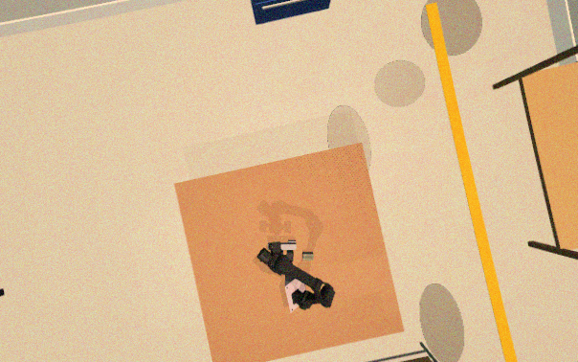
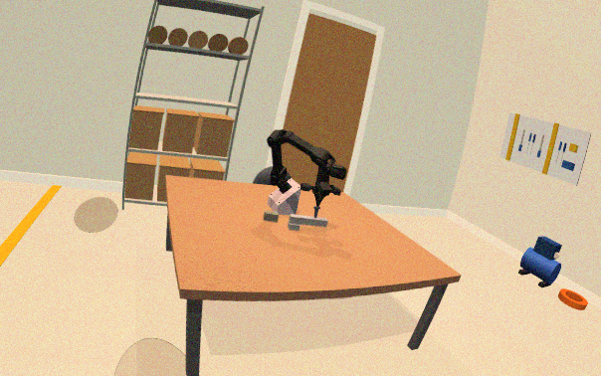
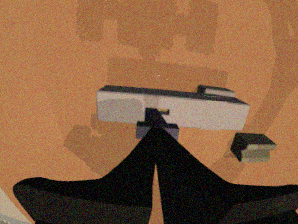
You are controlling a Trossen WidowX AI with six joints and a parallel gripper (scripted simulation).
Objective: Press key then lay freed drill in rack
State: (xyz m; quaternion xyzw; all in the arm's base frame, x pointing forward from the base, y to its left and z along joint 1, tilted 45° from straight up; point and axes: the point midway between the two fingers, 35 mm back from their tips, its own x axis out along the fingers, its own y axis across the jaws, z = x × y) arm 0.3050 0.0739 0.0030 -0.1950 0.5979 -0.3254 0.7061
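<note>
My gripper tip is 30 mm above the dark key knob. From my gripper tip the other things lie so: drill (20 mm behind, 50 mm to the right, 80 mm below); dark grey rack (120 mm behind, 180 mm to the right, 110 mm below); block (10 mm behind, 30 mm to the right, 90 mm below).
</note>
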